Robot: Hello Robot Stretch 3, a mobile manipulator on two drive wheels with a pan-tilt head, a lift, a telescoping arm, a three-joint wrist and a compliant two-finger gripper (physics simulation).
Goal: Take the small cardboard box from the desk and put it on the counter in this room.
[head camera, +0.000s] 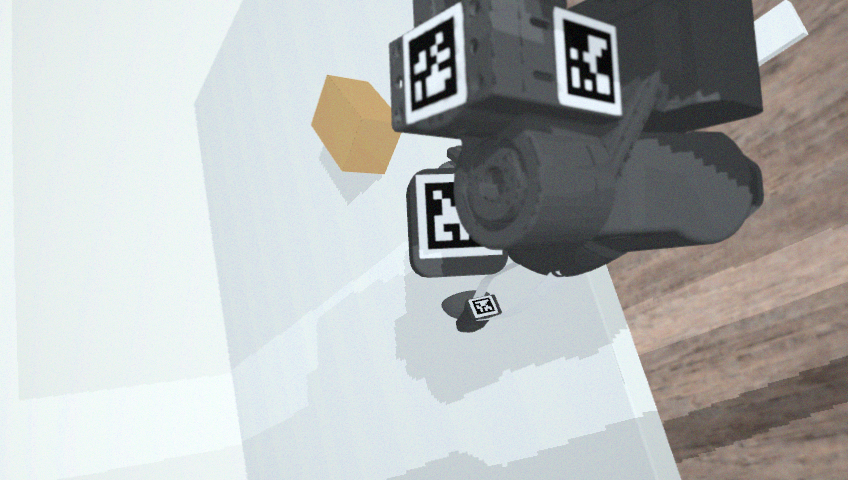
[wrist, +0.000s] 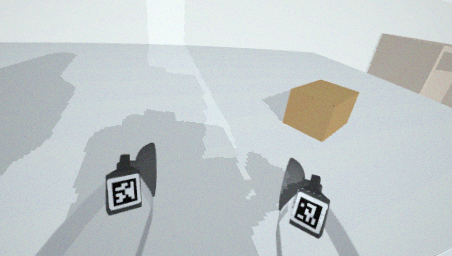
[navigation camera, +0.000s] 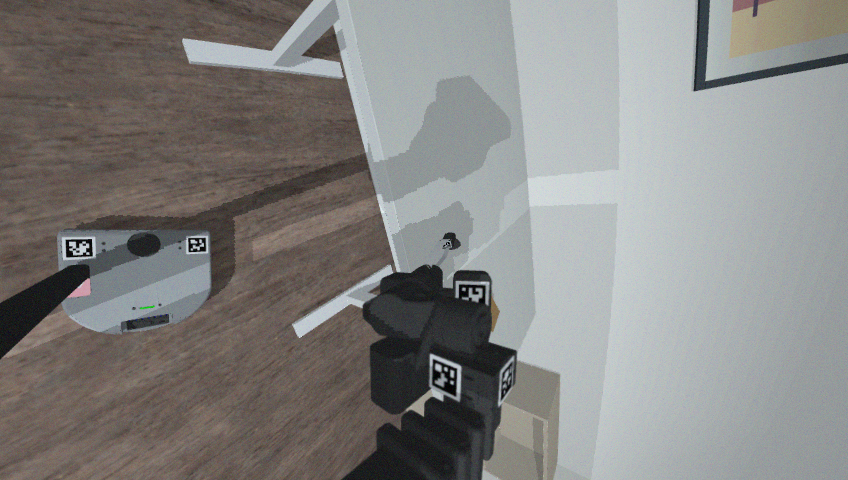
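Seen in the pictures: gripper, between the fingertips: (wrist: 220,168) (navigation camera: 452,268); robot's base, origin of its link: (navigation camera: 144,243).
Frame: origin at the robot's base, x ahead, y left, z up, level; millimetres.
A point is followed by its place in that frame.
Note:
The small cardboard box (head camera: 357,126) @[x -133, y -541, z 1000 mm] (navigation camera: 495,313) @[x -153, y -610, z 1000 mm] (wrist: 320,111) @[x -129, y -543, z 987 mm] is plain tan and sits on the white desk (head camera: 285,237) @[x -47, y -830, z 950 mm] (navigation camera: 410,53) @[x 372, y -320, z 950 mm] (wrist: 240,75) @[x -34, y -780, z 950 mm]. In the head view its right edge is partly behind the wrist; in the navigation view a sliver shows behind the wrist. My gripper (head camera: 473,311) (navigation camera: 450,240) (wrist: 220,168) @[x -18, y -440, z 969 mm] is open over the desk top, its fingers wide apart with nothing between them. In the wrist view the box stands farther out and to the right, beyond the right finger and apart from it. The counter does not show in these views.
A beige shelf unit (navigation camera: 542,387) @[x -731, y -1300, z 997 mm] (wrist: 402,59) @[x -740, y -1271, z 974 mm] stands past the desk's end. The desk's foot bars (navigation camera: 261,59) (head camera: 779,29) rest on the wood floor. A wall runs along the desk's far side, with a framed picture (navigation camera: 702,47) @[x 570, y -934, z 1447 mm]. My base (navigation camera: 142,279) @[x -102, y 7, z 160 mm] is at the left.

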